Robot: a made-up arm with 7 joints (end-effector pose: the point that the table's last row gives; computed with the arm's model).
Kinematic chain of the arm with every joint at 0, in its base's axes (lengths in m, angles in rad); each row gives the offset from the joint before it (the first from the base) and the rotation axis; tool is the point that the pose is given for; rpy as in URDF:
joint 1: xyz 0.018 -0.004 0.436 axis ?
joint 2: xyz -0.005 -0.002 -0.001 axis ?
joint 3: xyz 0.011 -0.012 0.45 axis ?
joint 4: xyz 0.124 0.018 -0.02 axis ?
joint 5: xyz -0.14 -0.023 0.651 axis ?
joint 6: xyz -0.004 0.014 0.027 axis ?
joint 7: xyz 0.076 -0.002 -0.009 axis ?
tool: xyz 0 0 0.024 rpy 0.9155 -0.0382 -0.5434
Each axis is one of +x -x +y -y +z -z.
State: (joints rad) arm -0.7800 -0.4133 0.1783 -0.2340 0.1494 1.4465 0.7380
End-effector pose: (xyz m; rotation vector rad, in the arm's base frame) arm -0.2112 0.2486 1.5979 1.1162 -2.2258 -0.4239
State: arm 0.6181 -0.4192 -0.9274 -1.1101 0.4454 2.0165 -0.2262
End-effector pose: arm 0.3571 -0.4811 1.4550 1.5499 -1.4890 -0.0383
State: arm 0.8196 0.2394 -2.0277 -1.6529 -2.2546 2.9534 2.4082
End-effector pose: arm 0.4447 -0.6597 0.9464 -0.2927 -2.0859 -0.3408
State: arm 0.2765 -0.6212 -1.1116 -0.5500 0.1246 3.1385 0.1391
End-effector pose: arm -0.4312 -0.4105 1.4160 0.0109 2.8267 -0.5028
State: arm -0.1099 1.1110 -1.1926 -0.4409 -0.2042 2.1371 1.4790
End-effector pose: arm 1.0886 -0.3744 0.8453 -0.1705 -2.2586 -0.8562
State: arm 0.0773 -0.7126 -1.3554 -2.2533 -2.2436 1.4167 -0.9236
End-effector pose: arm 0.1708 -0.7815 0.5871 -0.1490 0.9353 -0.6805
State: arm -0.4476 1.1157 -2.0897 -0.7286 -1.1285 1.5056 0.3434
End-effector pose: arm 0.5896 -0.8074 1.1254 -2.5659 -0.0693 -0.9380
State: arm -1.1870 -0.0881 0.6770 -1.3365 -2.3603 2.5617 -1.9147
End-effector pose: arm 0.6965 -0.3107 1.1554 -1.3971 1.7608 0.3011
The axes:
joint 1: +z
joint 2: +y
joint 3: +z
joint 4: -y
joint 5: +z
joint 6: -y
joint 7: -z

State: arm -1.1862 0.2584 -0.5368 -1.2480 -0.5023 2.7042 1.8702
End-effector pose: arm 0.0141 -0.9130 1.0844 0.4853 2.4808 1.1647
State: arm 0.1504 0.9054 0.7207 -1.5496 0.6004 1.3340 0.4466
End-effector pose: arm 0.7963 0.6879 0.2772 0.7679 1.2664 -0.8163
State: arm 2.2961 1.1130 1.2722 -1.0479 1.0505 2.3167 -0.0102
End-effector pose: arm -1.0688 0.3183 0.6225 0.2851 2.2712 0.0033
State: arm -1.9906 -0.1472 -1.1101 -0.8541 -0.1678 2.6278 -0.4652
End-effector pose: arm -0.4445 0.0991 1.5143 -1.9652 -0.7026 -1.3972
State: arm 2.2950 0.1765 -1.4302 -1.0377 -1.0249 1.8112 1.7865
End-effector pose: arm 0.3415 0.6799 1.3342 1.3842 -1.9311 -0.6362
